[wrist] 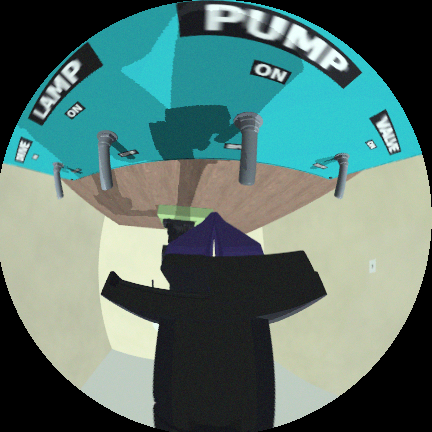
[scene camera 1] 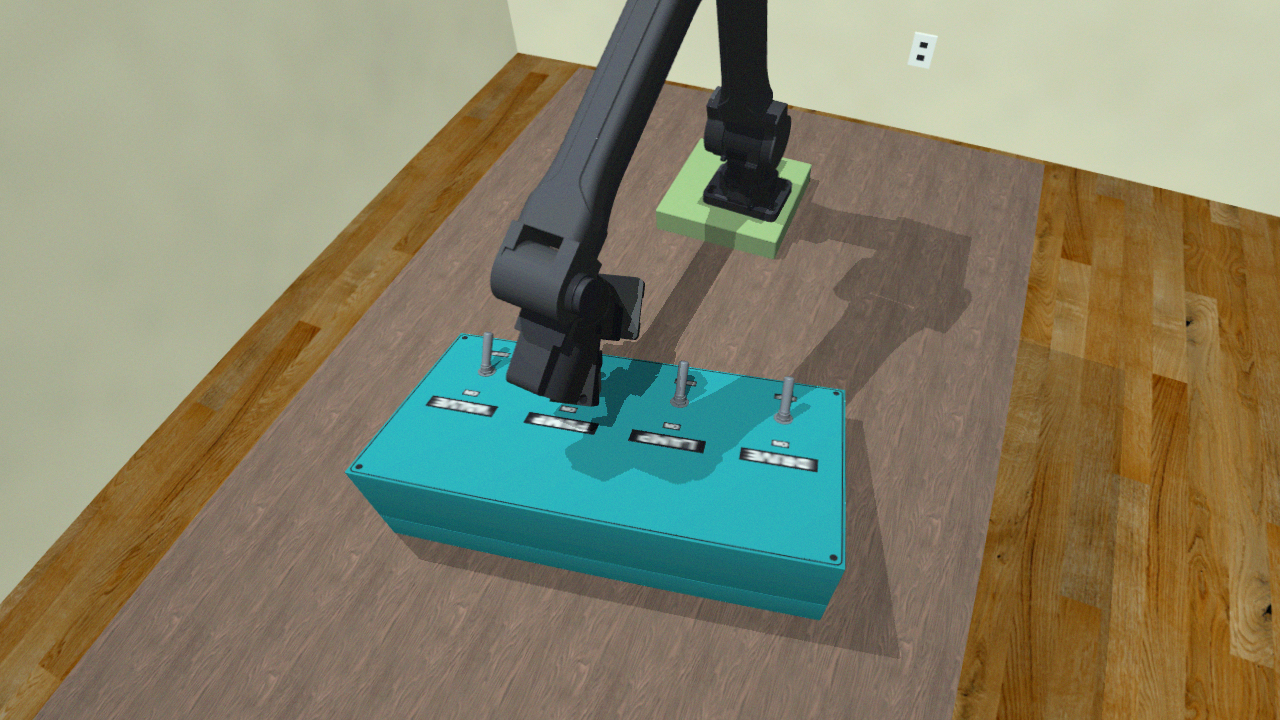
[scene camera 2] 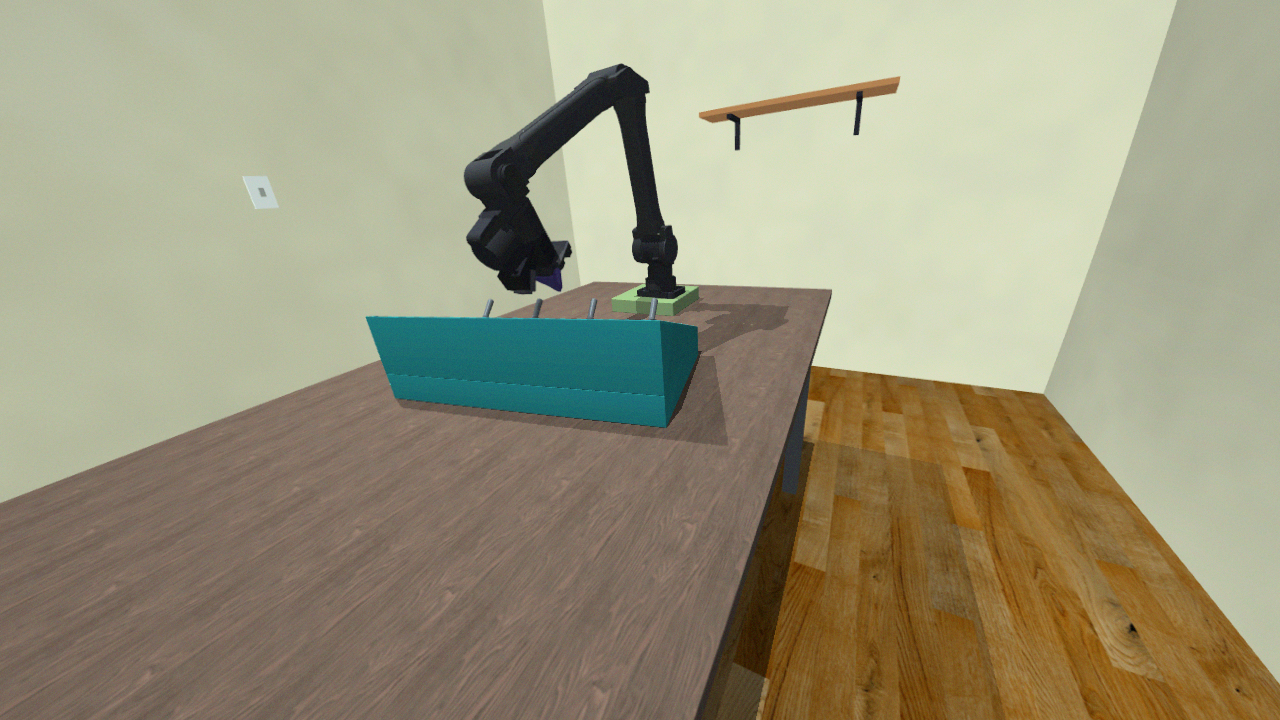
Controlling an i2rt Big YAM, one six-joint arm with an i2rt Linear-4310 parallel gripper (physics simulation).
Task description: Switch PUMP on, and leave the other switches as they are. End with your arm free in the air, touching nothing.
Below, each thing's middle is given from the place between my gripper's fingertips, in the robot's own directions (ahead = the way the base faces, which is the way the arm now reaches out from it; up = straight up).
My hand is 7 cm short of the pump lever (wrist: 247, 166), 3 cm above it and 1 cm to the left of it. The rest, counted from my hand: teal switch box (scene camera 1: 718, 495) (13 cm ahead, 7 cm to the left, 6 cm below).
